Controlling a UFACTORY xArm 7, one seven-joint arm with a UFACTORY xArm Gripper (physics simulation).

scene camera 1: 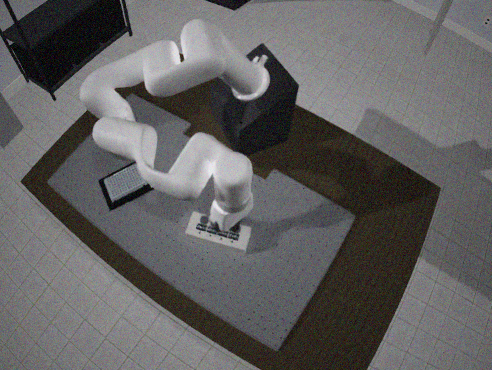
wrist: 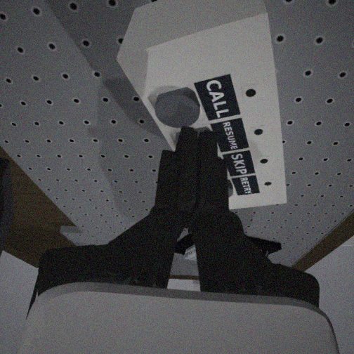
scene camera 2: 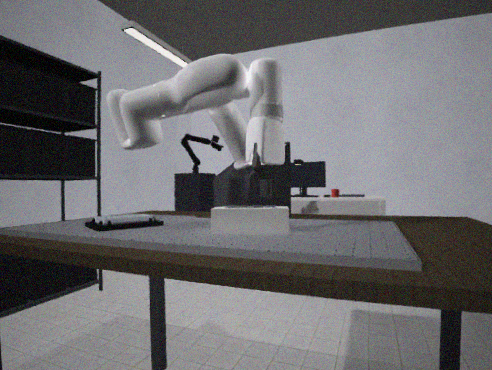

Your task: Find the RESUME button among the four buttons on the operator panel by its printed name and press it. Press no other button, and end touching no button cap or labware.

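Frame: origin at the arm's base, x left, y back, z up, level; metres.
Seen in the pictures: gripper, fingertip midpoint: (scene camera 1: 233, 227) (scene camera 2: 267, 197); arm's base, link origin: (scene camera 1: 250, 83).
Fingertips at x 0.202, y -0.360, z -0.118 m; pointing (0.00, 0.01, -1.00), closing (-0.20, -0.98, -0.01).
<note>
Pixels of each thing's top centre, then the offset from my fingertips to it. Level surfaces: height alone.
- operator panel, top centre: (scene camera 2: 250, 206) (scene camera 1: 218, 230) dx -0.032, dy -0.024, dz -0.020 m
- black tray with a pale well plate, top centre: (scene camera 2: 124, 216) (scene camera 1: 124, 180) dx -0.372, dy -0.067, dz -0.049 m
- perforated grey board, surface height: dz -0.075 m
The operator panel (scene camera 1: 240, 245) (scene camera 2: 250, 221) (wrist: 250, 55) is a pale box on the grey board. In the wrist view its black labels read CALL (wrist: 217, 96), RESUME (wrist: 233, 135), SKIP (wrist: 239, 164) and RETRY (wrist: 246, 185). The round grey CALL cap (wrist: 177, 108) shows fully. My gripper (scene camera 2: 267, 201) (wrist: 191, 146) is shut and empty, its tips over the cap position beside RESUME. They hide most of the RESUME cap and the SKIP cap; a bit of the RETRY cap shows right of the fingers. Whether the tips touch the RESUME cap, I cannot tell.
A black tray with a pale well plate (scene camera 1: 122, 183) (scene camera 2: 125, 219) lies on the perforated grey board (scene camera 1: 200, 295) (scene camera 2: 350, 250), left of the panel in both scene views. The dark arm pedestal (scene camera 1: 272, 110) stands behind the panel. A dark shelf rack (scene camera 2: 99, 150) stands at the left.
</note>
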